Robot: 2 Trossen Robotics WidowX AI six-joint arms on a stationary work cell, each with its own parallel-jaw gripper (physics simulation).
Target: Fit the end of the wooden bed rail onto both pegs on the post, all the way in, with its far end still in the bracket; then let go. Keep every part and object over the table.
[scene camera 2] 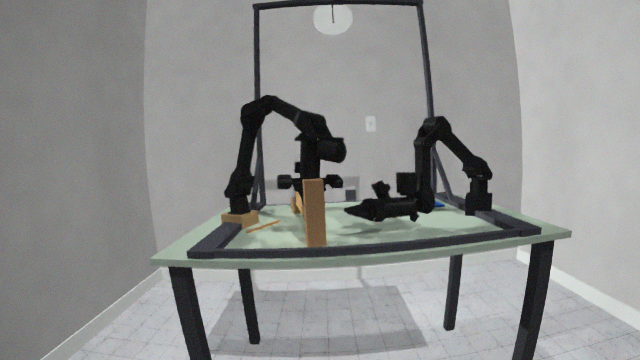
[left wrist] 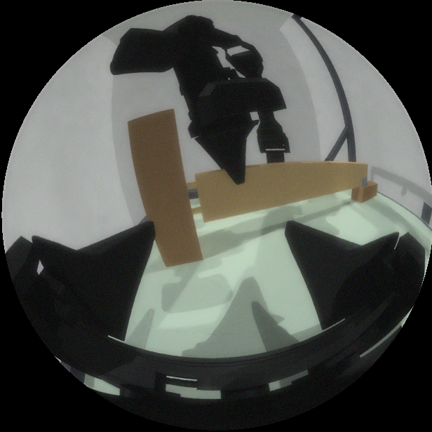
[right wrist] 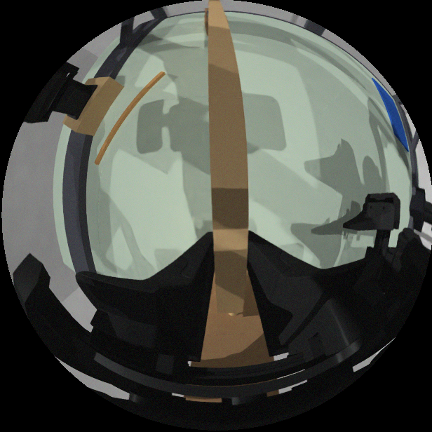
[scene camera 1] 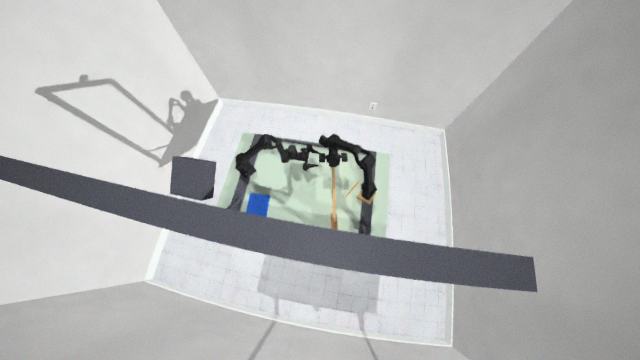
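Where they show: left gripper, fingertip midpoint: (scene camera 2: pixel 345 210) (scene camera 1: pixel 318 159); left arm's base, origin of the base link: (scene camera 2: pixel 479 194) (scene camera 1: pixel 244 167); right arm's base, origin of the base link: (scene camera 2: pixel 239 212) (scene camera 1: pixel 367 194).
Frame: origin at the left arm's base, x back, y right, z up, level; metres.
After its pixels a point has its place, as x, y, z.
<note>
The wooden rail (scene camera 1: pixel 334 192) @(-0.612, -0.290, 0.030) (left wrist: pixel 280 185) (right wrist: pixel 227 115) runs level above the table. Its far end is at the small brown bracket (left wrist: pixel 365 192) (scene camera 1: pixel 334 221) @(-0.732, -0.154, 0.018); how deep it sits is unclear. The upright post (scene camera 2: pixel 314 215) @(-0.393, -0.526, 0.016) (left wrist: pixel 164 190) stands at the near end. In the left wrist view an upper peg (left wrist: pixel 192 185) and a lower peg (left wrist: pixel 196 210) show in a narrow gap between post and rail end. My right gripper (right wrist: pixel 228 237) points down, shut on the rail near the post. My left gripper (left wrist: pixel 221 228) (scene camera 2: pixel 348 210) @(-0.364, -0.408, 0.007) is open and empty, beside the post.
A thin orange stick (scene camera 1: pixel 352 189) @(-0.680, -0.419, -0.065) (scene camera 2: pixel 263 226) @(-0.676, -0.433, -0.068) (right wrist: pixel 127 117) lies on the table near the right arm's base, which has a wooden block (scene camera 2: pixel 248 218) @(-0.730, -0.450, -0.041) (right wrist: pixel 97 107) around it. A blue patch (scene camera 1: pixel 258 205) @(-0.269, 0.118, -0.063) (right wrist: pixel 392 117) lies on the left arm's side. A dark frame (scene camera 2: pixel 400 244) @(-0.171, -0.480, -0.053) borders the table.
</note>
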